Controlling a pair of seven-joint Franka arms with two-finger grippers.
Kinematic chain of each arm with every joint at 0, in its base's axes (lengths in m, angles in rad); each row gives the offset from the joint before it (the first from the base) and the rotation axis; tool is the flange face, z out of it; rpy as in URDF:
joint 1: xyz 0 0 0.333 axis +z
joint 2: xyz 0 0 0 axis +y
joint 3: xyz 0 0 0.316 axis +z
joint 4: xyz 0.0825 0 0 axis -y
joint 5: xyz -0.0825 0 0.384 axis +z
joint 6: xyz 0 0 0 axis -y
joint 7: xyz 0.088 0 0 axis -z
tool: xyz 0 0 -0.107 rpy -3.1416 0 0
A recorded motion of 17 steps. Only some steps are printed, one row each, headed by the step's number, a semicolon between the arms.
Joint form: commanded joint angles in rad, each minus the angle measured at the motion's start. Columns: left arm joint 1, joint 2, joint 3, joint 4, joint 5, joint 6, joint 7; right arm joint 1, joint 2, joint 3, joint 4, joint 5, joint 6, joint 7.
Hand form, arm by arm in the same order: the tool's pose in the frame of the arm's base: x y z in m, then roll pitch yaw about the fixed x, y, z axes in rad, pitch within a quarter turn. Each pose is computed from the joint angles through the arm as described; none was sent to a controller.
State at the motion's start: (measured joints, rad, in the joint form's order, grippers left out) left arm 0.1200 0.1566 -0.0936 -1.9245 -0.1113 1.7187 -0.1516; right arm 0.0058 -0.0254 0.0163 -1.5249 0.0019 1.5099 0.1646
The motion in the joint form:
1: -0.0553 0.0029 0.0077 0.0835 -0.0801 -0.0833 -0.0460; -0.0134 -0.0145 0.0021 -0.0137 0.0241 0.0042 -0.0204
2: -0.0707 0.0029 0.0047 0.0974 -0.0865 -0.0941 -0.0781; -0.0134 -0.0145 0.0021 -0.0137 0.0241 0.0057 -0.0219
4: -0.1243 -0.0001 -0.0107 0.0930 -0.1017 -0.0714 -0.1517; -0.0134 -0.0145 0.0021 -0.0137 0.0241 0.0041 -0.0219
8: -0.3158 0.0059 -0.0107 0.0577 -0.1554 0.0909 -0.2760; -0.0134 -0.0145 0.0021 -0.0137 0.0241 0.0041 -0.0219
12: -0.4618 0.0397 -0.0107 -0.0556 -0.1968 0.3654 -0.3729; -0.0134 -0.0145 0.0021 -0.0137 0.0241 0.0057 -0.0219
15: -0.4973 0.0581 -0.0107 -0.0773 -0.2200 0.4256 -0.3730; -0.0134 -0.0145 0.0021 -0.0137 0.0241 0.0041 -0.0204
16: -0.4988 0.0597 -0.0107 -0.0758 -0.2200 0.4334 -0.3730; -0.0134 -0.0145 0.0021 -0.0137 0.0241 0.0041 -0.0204
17: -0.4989 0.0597 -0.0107 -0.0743 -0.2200 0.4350 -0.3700; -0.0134 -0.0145 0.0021 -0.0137 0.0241 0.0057 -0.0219
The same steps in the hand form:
1: 0.5593 -0.0293 0.4178 3.0193 0.3977 0.1980; 0.5365 0.0089 0.6564 -3.1144 -0.0116 -0.1319
2: 0.5603 -0.0404 0.4235 3.0243 0.4000 0.2117; 0.5366 0.0089 0.6565 -3.1142 -0.0132 -0.1304
4: 0.5579 -0.0799 0.4247 3.0337 0.3923 0.2247; 0.5365 0.0089 0.6564 -3.1145 -0.0116 -0.1304
8: 0.5456 -0.1895 0.4154 2.9977 0.3153 0.1962; 0.5365 0.0089 0.6564 -3.1145 -0.0116 -0.1304
12: 0.5214 -0.2642 0.3643 2.9596 0.2347 0.2227; 0.5366 0.0089 0.6565 -3.1142 -0.0132 -0.1304
15: 0.5135 -0.2819 0.3487 2.9413 0.2279 0.2127; 0.5365 0.0089 0.6564 -3.1145 -0.0115 -0.1319
16: 0.5144 -0.2829 0.3490 2.9376 0.2215 0.2126; 0.5365 0.0089 0.6564 -3.1145 -0.0115 -0.1319
17: 0.5150 -0.2832 0.3498 2.9353 0.2184 0.2096; 0.5366 0.0089 0.6565 -3.1142 -0.0132 -0.1304

